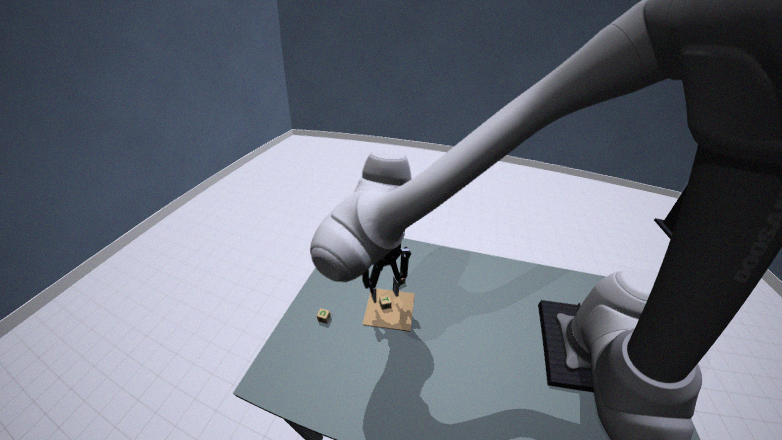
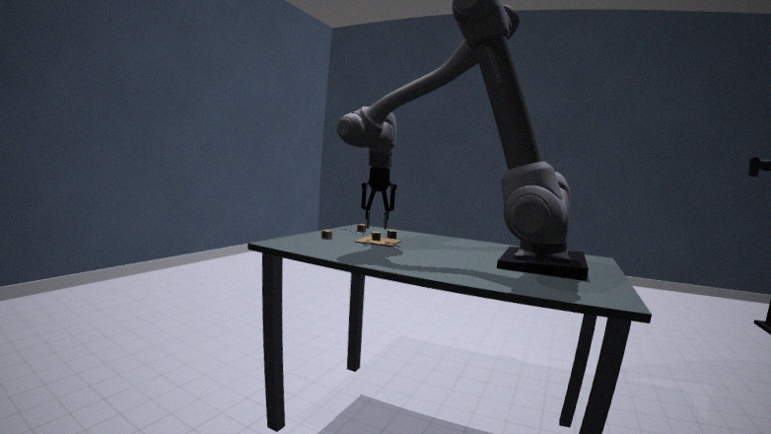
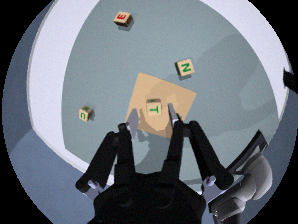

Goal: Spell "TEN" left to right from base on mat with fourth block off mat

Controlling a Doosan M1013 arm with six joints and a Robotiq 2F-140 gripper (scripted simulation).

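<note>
The block lies 6 cm below my hand. Also, from my hand: tan mat (8 cm below, 2 cm behind, 1 cm to the left).
</note>
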